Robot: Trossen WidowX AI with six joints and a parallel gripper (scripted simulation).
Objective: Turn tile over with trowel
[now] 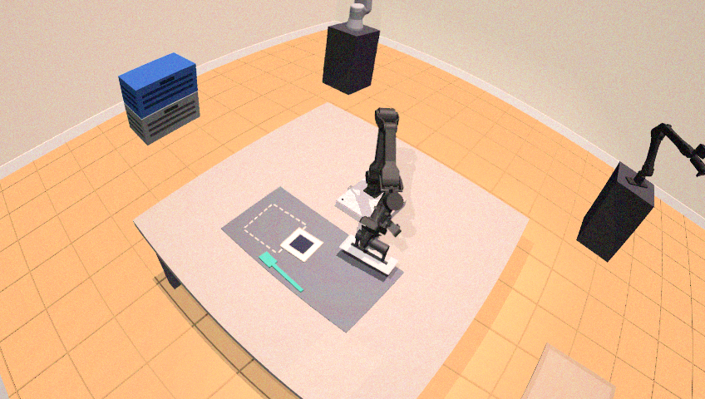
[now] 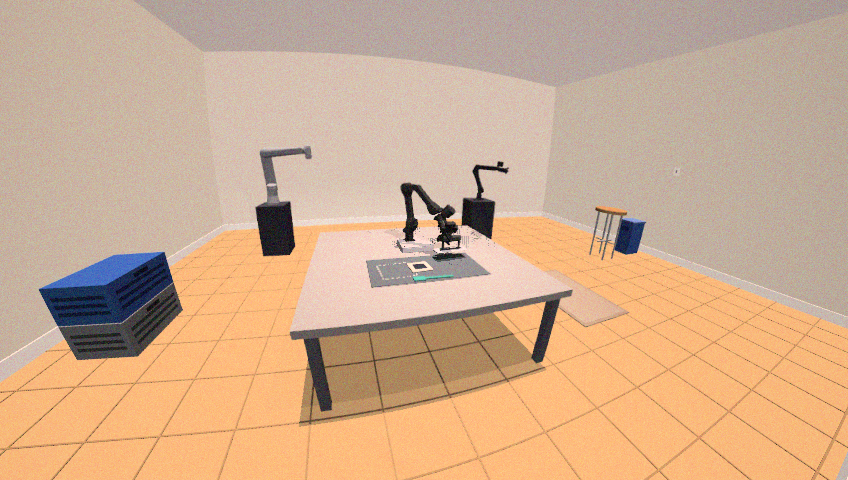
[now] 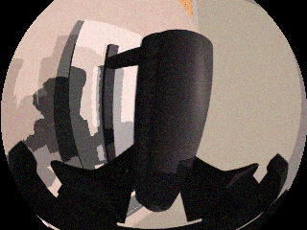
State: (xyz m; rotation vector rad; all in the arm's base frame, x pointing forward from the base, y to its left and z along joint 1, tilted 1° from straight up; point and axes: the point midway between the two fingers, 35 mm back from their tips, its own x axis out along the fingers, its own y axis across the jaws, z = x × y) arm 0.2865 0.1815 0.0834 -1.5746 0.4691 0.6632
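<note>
My gripper tip is 170 mm to the left of the grey mat, 120 mm above it and 90 mm short of it. Also, from my gripper tip: teal trowel (230 mm ahead, 190 mm to the right, 100 mm below); tile (210 mm to the right, 100 mm below, 80 mm ahead).
</note>
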